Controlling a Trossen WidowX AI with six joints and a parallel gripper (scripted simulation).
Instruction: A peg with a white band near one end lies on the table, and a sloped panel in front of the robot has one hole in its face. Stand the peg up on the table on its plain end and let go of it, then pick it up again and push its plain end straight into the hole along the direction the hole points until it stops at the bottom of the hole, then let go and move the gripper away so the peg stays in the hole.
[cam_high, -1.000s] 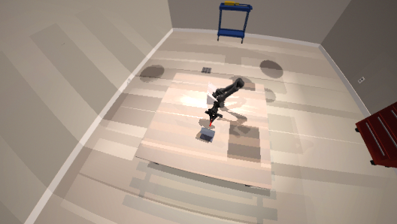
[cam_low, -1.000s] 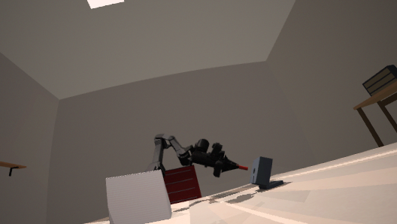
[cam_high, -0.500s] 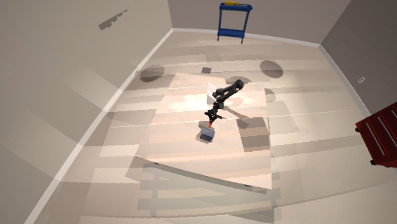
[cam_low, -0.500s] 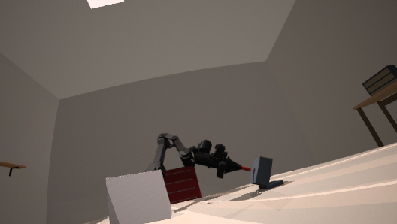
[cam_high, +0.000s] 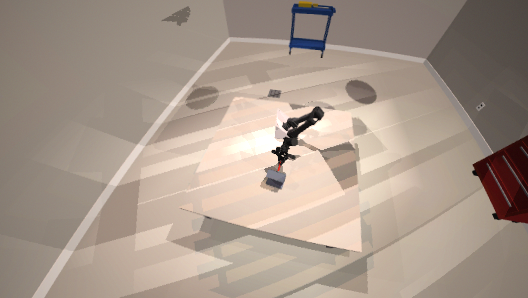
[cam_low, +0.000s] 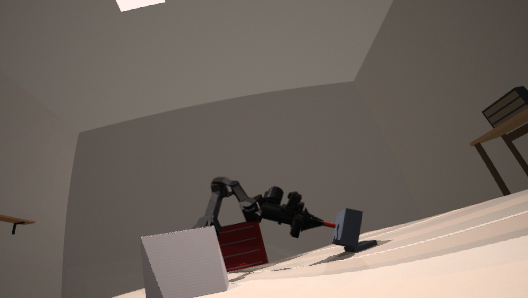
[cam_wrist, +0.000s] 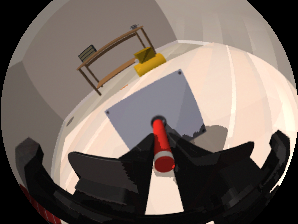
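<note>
The grey-blue sloped panel is 70 mm ahead of my gripper tip, 10 mm to the right of it and 40 mm below it. Round my gripper tip: red peg 20 mm behind, 10 mm above.
</note>
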